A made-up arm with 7 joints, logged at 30 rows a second.
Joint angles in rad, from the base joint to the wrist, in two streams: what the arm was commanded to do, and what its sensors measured. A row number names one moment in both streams.
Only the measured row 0 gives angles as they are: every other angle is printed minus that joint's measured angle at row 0.
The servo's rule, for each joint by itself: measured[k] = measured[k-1] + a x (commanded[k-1-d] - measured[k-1]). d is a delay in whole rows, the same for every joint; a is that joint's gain. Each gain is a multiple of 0.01, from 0.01 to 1. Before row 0 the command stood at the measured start. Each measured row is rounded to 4 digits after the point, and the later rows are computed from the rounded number. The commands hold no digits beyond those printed.
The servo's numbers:
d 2
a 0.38 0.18 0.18 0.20 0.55 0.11 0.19
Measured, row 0: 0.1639 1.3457 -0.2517 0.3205 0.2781 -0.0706 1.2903
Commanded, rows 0 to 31: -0.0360 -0.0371 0.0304 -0.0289 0.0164 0.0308 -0.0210; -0.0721 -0.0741 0.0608 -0.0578 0.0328 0.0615 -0.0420; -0.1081 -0.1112 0.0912 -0.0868 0.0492 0.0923 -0.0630; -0.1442 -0.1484 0.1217 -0.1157 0.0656 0.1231 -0.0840; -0.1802 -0.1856 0.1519 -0.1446 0.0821 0.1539 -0.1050; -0.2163 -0.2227 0.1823 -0.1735 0.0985 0.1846 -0.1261; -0.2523 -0.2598 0.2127 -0.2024 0.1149 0.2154 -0.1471; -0.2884 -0.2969 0.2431 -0.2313 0.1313 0.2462 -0.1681; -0.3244 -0.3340 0.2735 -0.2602 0.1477 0.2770 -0.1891; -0.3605 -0.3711 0.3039 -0.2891 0.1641 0.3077 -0.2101; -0.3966 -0.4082 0.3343 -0.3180 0.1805 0.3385 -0.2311; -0.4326 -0.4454 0.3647 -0.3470 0.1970 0.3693 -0.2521; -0.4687 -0.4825 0.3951 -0.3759 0.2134 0.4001 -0.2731; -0.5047 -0.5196 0.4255 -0.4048 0.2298 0.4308 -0.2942; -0.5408 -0.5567 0.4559 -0.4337 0.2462 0.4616 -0.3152; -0.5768 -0.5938 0.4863 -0.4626 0.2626 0.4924 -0.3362; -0.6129 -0.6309 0.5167 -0.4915 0.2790 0.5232 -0.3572; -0.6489 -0.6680 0.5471 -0.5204 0.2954 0.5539 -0.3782; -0.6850 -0.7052 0.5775 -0.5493 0.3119 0.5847 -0.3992; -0.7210 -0.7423 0.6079 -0.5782 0.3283 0.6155 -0.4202; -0.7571 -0.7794 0.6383 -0.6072 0.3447 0.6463 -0.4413; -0.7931 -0.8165 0.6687 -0.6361 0.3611 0.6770 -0.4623; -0.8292 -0.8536 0.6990 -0.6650 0.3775 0.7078 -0.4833; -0.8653 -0.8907 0.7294 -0.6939 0.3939 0.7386 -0.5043; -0.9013 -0.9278 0.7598 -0.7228 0.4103 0.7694 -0.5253; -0.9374 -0.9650 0.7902 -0.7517 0.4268 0.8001 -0.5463; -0.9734 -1.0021 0.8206 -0.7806 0.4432 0.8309 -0.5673; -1.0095 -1.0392 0.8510 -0.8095 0.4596 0.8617 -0.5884; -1.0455 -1.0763 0.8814 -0.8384 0.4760 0.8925 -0.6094; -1.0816 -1.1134 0.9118 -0.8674 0.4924 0.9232 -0.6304; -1.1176 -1.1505 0.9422 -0.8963 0.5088 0.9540 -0.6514; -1.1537 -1.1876 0.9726 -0.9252 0.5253 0.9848 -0.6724
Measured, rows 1 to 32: 0.0000 0.0000 0.0000 0.0000 0.0000 0.0000 0.0000; 0.0000 0.0000 0.0000 0.0000 0.0000 0.0000 0.0000; -0.0137 -0.0067 0.0055 -0.0058 0.0090 0.0034 -0.0040; -0.0359 -0.0188 0.0155 -0.0162 0.0221 0.0098 -0.0112; -0.0633 -0.0354 0.0291 -0.0303 0.0370 0.0189 -0.0210; -0.0940 -0.0557 0.0458 -0.0474 0.0527 0.0304 -0.0330; -0.1268 -0.0791 0.0649 -0.0668 0.0689 0.0440 -0.0467; -0.1608 -0.1049 0.0860 -0.0881 0.0852 0.0595 -0.0618; -0.1956 -0.1328 0.1088 -0.1110 0.1015 0.0766 -0.0780; -0.2309 -0.1623 0.1330 -0.1351 0.1179 0.0953 -0.0951; -0.2664 -0.1932 0.1583 -0.1601 0.1343 0.1153 -0.1130; -0.3022 -0.2252 0.1845 -0.1859 0.1507 0.1365 -0.1314; -0.3381 -0.2581 0.2115 -0.2123 0.1671 0.1587 -0.1503; -0.3740 -0.2918 0.2391 -0.2392 0.1835 0.1819 -0.1696; -0.4100 -0.3261 0.2672 -0.2665 0.1999 0.2059 -0.1893; -0.4460 -0.3609 0.2957 -0.2942 0.2163 0.2306 -0.2092; -0.4820 -0.3961 0.3245 -0.3221 0.2327 0.2560 -0.2293; -0.5180 -0.4317 0.3536 -0.3502 0.2491 0.2820 -0.2496; -0.5541 -0.4676 0.3830 -0.3785 0.2655 0.3085 -0.2700; -0.5901 -0.5037 0.4125 -0.4069 0.2819 0.3355 -0.2906; -0.6262 -0.5400 0.4422 -0.4354 0.2984 0.3629 -0.3112; -0.6622 -0.5764 0.4720 -0.4640 0.3148 0.3907 -0.3319; -0.6983 -0.6129 0.5019 -0.4926 0.3312 0.4188 -0.3527; -0.7343 -0.6495 0.5319 -0.5213 0.3476 0.4472 -0.3735; -0.7704 -0.6862 0.5620 -0.5500 0.3640 0.4759 -0.3944; -0.8065 -0.7230 0.5921 -0.5788 0.3804 0.5048 -0.4153; -0.8425 -0.7599 0.6223 -0.6076 0.3968 0.5339 -0.4362; -0.8786 -0.7968 0.6525 -0.6364 0.4133 0.5632 -0.4571; -0.9146 -0.8338 0.6828 -0.6652 0.4297 0.5926 -0.4780; -0.9507 -0.8708 0.7131 -0.6941 0.4461 0.6222 -0.4990; -0.9867 -0.9078 0.7434 -0.7230 0.4625 0.6519 -0.5200; -1.0228 -0.9448 0.7737 -0.7519 0.4789 0.6817 -0.5410
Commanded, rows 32 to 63: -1.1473 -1.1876 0.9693 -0.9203 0.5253 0.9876 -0.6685; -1.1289 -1.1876 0.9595 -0.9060 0.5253 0.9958 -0.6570; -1.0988 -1.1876 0.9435 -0.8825 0.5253 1.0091 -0.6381; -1.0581 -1.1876 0.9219 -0.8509 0.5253 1.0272 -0.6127; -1.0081 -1.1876 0.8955 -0.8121 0.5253 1.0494 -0.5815; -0.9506 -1.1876 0.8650 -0.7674 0.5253 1.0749 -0.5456; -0.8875 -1.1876 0.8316 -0.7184 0.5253 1.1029 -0.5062; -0.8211 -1.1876 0.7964 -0.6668 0.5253 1.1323 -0.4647; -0.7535 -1.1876 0.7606 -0.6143 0.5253 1.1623 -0.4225; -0.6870 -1.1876 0.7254 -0.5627 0.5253 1.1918 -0.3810; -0.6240 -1.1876 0.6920 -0.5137 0.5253 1.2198 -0.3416; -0.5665 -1.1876 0.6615 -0.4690 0.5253 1.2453 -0.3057; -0.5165 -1.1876 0.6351 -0.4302 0.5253 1.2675 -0.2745; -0.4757 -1.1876 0.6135 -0.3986 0.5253 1.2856 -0.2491; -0.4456 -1.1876 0.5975 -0.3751 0.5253 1.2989 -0.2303; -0.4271 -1.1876 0.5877 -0.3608 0.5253 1.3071 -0.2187; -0.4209 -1.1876 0.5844 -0.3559 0.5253 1.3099 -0.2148; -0.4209 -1.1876 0.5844 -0.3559 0.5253 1.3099 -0.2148; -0.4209 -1.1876 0.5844 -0.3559 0.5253 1.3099 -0.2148; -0.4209 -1.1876 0.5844 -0.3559 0.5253 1.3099 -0.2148; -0.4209 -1.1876 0.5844 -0.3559 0.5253 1.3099 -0.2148; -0.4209 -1.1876 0.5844 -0.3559 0.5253 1.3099 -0.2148; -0.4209 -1.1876 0.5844 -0.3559 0.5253 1.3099 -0.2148; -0.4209 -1.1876 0.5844 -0.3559 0.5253 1.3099 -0.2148; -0.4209 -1.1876 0.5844 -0.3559 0.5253 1.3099 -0.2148; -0.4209 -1.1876 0.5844 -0.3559 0.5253 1.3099 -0.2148; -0.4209 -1.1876 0.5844 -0.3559 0.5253 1.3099 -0.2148; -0.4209 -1.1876 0.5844 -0.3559 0.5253 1.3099 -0.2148; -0.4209 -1.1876 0.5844 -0.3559 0.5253 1.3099 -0.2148; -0.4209 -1.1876 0.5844 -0.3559 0.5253 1.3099 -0.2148; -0.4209 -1.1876 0.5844 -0.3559 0.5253 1.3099 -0.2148; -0.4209 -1.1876 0.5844 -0.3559 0.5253 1.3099 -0.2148
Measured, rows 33 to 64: -1.0588 -0.9818 0.8040 -0.7808 0.4953 0.7117 -0.5620; -1.0949 -1.0188 0.8343 -0.8097 0.5118 0.7417 -0.5830; -1.1148 -1.0492 0.8586 -0.8318 0.5192 0.7687 -0.5992; -1.1202 -1.0741 0.8768 -0.8466 0.5226 0.7937 -0.6102; -1.1121 -1.0945 0.8888 -0.8538 0.5241 0.8174 -0.6155; -1.0916 -1.1113 0.8948 -0.8532 0.5248 0.8405 -0.6150; -1.0599 -1.1250 0.8949 -0.8450 0.5251 0.8635 -0.6086; -1.0184 -1.1363 0.8895 -0.8295 0.5252 0.8868 -0.5966; -0.9687 -1.1455 0.8791 -0.8073 0.5253 0.9106 -0.5794; -0.9126 -1.1531 0.8642 -0.7792 0.5253 0.9350 -0.5576; -0.8521 -1.1593 0.8456 -0.7462 0.5253 0.9600 -0.5319; -0.7894 -1.1644 0.8240 -0.7095 0.5253 0.9855 -0.5032; -0.7265 -1.1686 0.8002 -0.6703 0.5253 1.0113 -0.4725; -0.6657 -1.1720 0.7752 -0.6300 0.5253 1.0370 -0.4408; -0.6090 -1.1748 0.7500 -0.5900 0.5253 1.0624 -0.4092; -0.5583 -1.1771 0.7254 -0.5517 0.5253 1.0870 -0.3788; -0.5155 -1.1790 0.7024 -0.5164 0.5253 1.1103 -0.3506; -0.4819 -1.1805 0.6818 -0.4853 0.5253 1.1319 -0.3255; -0.4587 -1.1818 0.6643 -0.4594 0.5253 1.1515 -0.3045; -0.4443 -1.1828 0.6499 -0.4387 0.5253 1.1689 -0.2875; -0.4354 -1.1837 0.6381 -0.4221 0.5253 1.1844 -0.2737; -0.4299 -1.1844 0.6284 -0.4089 0.5253 1.1982 -0.2625; -0.4265 -1.1850 0.6205 -0.3983 0.5253 1.2105 -0.2534; -0.4244 -1.1855 0.6140 -0.3898 0.5253 1.2214 -0.2461; -0.4231 -1.1859 0.6087 -0.3830 0.5253 1.2311 -0.2402; -0.4223 -1.1862 0.6043 -0.3776 0.5253 1.2398 -0.2354; -0.4218 -1.1865 0.6007 -0.3733 0.5253 1.2475 -0.2315; -0.4215 -1.1867 0.5978 -0.3698 0.5253 1.2544 -0.2283; -0.4213 -1.1869 0.5954 -0.3670 0.5253 1.2605 -0.2257; -0.4211 -1.1870 0.5934 -0.3648 0.5253 1.2659 -0.2236; -0.4210 -1.1871 0.5918 -0.3630 0.5253 1.2707 -0.2219; -0.4210 -1.1872 0.5905 -0.3616 0.5253 1.2750 -0.2206
